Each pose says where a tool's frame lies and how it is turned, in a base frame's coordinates. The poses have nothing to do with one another.
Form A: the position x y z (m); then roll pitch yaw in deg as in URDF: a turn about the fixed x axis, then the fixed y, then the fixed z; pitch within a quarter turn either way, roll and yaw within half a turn.
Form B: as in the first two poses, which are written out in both.
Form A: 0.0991 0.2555 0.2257 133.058 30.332 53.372
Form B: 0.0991 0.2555 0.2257 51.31 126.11 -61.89
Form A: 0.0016 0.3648 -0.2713 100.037 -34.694 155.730
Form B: 0.0016 0.3648 -0.2713 125.11 98.24 71.48
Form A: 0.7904 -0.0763 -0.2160 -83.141 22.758 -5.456
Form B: 0.7904 -0.0763 -0.2160 -67.09 83.68 81.88
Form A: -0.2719 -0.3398 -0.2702 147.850 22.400 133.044
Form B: -0.2719 -0.3398 -0.2702 52.24 141.52 11.82
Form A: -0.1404 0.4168 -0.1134 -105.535 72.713 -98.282
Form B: -0.1404 0.4168 -0.1134 -16.69 94.56 6.58
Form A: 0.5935 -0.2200 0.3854 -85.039 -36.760 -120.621
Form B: 0.5935 -0.2200 0.3854 -126.86 86.03 -27.65
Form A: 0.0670 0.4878 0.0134 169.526 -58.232 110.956
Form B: 0.0670 0.4878 0.0134 173.58 121.18 98.69
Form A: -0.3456 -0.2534 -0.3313 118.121 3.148 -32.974
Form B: -0.3456 -0.2534 -0.3313 86.43 118.07 -124.66
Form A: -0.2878 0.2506 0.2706 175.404 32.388 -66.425
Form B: -0.2878 0.2506 0.2706 7.20 147.32 122.11
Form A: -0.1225 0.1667 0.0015 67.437 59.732 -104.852
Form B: -0.1225 0.1667 0.0015 28.32 78.85 -175.11
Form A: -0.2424 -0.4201 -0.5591 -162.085 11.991 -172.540
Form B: -0.2424 -0.4201 -0.5591 -55.38 158.55 -49.81
